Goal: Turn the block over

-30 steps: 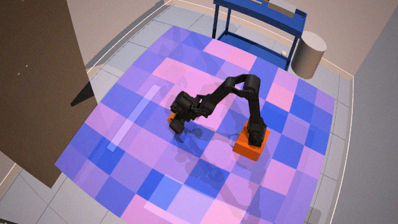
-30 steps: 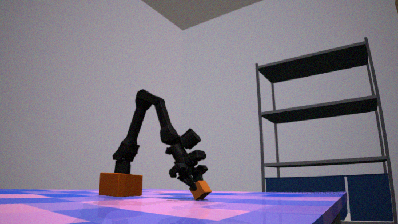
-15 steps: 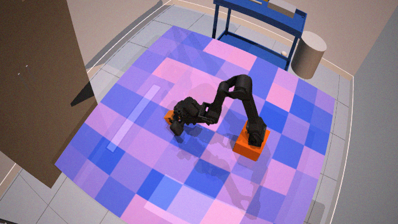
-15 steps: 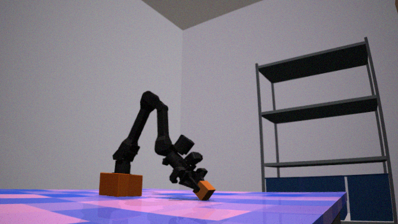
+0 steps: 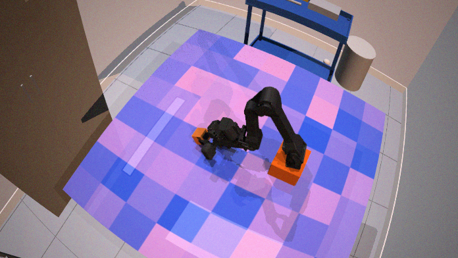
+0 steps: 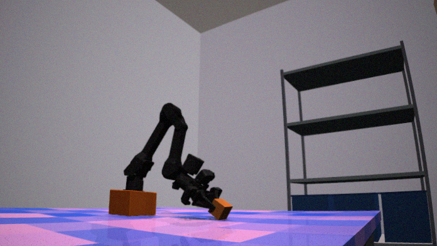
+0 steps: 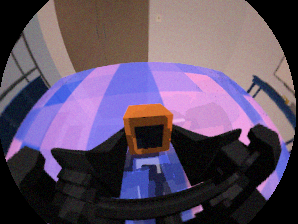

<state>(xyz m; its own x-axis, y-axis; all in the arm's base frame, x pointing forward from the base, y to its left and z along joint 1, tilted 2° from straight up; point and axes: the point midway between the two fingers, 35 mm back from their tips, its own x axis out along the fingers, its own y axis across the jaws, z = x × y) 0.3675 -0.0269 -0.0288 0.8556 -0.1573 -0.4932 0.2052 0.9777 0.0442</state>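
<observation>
Now: the block 10 mm behind my gripper tip.
</observation>
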